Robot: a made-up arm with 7 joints.
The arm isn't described. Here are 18 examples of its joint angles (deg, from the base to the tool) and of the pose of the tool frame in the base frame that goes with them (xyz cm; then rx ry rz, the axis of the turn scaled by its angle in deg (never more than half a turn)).
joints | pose
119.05 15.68 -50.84 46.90 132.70 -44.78 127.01 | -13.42 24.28 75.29 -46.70 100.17 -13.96
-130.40 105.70 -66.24 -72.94 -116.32 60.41 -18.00 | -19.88 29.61 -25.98 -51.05 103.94 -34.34
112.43 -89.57 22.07 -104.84 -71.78 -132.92 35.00 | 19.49 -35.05 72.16 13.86 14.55 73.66
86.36 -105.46 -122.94 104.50 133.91 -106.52 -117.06 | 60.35 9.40 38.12 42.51 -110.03 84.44
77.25 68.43 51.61 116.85 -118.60 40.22 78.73 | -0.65 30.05 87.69 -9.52 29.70 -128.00
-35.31 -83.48 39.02 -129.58 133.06 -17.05 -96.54 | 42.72 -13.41 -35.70 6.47 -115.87 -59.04
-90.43 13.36 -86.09 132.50 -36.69 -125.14 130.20 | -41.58 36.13 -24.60 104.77 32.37 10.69
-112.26 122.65 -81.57 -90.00 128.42 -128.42 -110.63 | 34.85 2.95 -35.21 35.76 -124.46 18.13
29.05 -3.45 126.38 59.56 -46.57 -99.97 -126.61 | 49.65 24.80 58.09 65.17 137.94 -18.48
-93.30 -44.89 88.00 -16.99 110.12 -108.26 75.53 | -38.19 11.52 7.99 -38.74 76.90 16.78
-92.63 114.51 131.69 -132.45 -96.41 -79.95 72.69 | 37.59 -13.91 -0.30 -43.36 102.87 35.57
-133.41 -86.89 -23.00 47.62 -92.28 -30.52 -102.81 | -65.62 -27.36 18.16 0.53 81.43 86.83
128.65 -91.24 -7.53 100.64 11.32 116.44 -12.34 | 36.11 36.64 78.11 -19.69 147.68 -46.10
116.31 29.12 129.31 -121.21 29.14 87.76 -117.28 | -40.80 39.25 -1.97 -31.42 -16.92 -88.31
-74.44 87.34 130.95 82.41 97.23 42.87 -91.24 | 39.58 -12.72 -58.78 -5.73 -8.22 87.81
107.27 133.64 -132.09 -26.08 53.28 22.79 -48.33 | -45.36 -27.54 12.55 -69.55 5.67 -40.23
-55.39 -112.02 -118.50 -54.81 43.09 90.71 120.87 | -44.04 21.52 -24.66 -154.65 2.17 3.42
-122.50 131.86 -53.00 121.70 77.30 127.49 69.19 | 25.38 2.84 4.00 19.44 3.01 -153.67
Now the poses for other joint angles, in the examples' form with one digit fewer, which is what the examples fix.
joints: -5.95 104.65 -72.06 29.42 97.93 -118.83 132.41
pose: 60.1 -19.4 14.7 25.0 41.1 134.8
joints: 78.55 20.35 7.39 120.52 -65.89 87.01 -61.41
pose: -40.9 28.0 81.3 -50.3 76.3 17.9
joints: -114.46 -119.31 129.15 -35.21 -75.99 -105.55 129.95
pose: -45.1 -56.1 -5.7 -76.6 -152.4 -44.7
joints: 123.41 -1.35 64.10 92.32 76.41 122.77 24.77
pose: -57.4 39.4 53.7 74.1 -32.2 7.0
